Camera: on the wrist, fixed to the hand. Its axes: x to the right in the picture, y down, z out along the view.
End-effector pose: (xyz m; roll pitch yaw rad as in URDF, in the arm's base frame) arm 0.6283 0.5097 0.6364 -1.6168 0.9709 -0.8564
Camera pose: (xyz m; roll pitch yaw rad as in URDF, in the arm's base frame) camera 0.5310 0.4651 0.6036 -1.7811 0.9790 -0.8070
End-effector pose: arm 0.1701 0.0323 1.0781 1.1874 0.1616 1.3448
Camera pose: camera 0.0642 0.0680 1.0833 0.9786 0.1443 1.3215
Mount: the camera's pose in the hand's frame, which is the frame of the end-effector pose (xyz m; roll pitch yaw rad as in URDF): 0.0101 0.0480 -0.1006 -0.2053 -0.0279 0.0074
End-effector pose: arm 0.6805 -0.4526 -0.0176 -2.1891 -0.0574 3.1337
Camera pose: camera 0.6724 -0.3427 0.0021 -2.3952 -0.0352 -3.1310
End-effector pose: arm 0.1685 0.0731 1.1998 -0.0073 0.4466 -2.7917
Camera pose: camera 0.2171 0.0405 1.1044 -0.2090 0.4187 -2.7834
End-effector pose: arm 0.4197 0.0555 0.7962 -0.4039 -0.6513 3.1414
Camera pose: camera 0.3442 0.0509 0.7138 -0.6231 -0.6739 -3.1190
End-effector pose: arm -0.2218 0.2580 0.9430 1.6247 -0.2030 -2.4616
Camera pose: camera -0.1596 0.1824 0.9973 1.4254 -0.2088 -2.4905
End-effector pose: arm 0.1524 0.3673 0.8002 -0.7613 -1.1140 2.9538
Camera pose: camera 0.0611 0.4199 0.7625 -1.0183 -1.1285 3.0113
